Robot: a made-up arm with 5 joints.
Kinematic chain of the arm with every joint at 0, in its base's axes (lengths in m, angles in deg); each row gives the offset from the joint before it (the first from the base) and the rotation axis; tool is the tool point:
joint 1: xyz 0 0 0.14 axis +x
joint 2: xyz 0.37 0.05 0 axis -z
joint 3: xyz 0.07 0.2 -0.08 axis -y
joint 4: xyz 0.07 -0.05 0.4 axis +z
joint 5: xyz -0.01 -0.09 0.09 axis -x
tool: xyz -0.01 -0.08 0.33
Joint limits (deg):
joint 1: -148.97..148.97
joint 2: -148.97..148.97
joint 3: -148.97..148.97
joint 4: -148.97..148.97
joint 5: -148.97..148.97
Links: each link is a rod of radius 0.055 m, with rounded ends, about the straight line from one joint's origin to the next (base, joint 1, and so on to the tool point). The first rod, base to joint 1, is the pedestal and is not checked.
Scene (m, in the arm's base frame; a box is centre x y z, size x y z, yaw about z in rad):
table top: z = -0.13
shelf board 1: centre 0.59 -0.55 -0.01 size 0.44 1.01 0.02 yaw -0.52
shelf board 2: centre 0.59 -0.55 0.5 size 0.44 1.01 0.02 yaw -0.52
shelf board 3: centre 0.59 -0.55 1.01 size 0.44 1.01 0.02 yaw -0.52
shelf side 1: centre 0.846 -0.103 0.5 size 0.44 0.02 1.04 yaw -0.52
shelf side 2: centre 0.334 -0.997 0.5 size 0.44 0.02 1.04 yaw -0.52
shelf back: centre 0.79 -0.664 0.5 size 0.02 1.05 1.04 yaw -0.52
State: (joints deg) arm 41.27 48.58 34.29 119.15 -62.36
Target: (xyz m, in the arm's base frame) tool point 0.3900 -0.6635 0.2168
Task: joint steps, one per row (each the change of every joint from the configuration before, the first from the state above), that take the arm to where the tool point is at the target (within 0.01 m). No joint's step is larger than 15 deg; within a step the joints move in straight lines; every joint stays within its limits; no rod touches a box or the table.
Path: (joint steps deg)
1: -2.77 -3.05 10.24 -8.67 -6.93
2: -2.77 -3.05 10.24 -8.67 -6.93
3: -2.76 -3.05 10.25 -8.67 -6.93
4: 14.65 1.16 -0.89 -11.90 3.54
5: 14.65 1.16 -0.89 -11.90 3.53
6: 14.65 1.16 -0.88 -11.90 3.53
7: 14.65 1.15 -0.89 -11.89 3.53
8: -2.42 3.48 -9.90 13.64 4.91
9: -2.41 3.48 -9.90 13.65 4.91

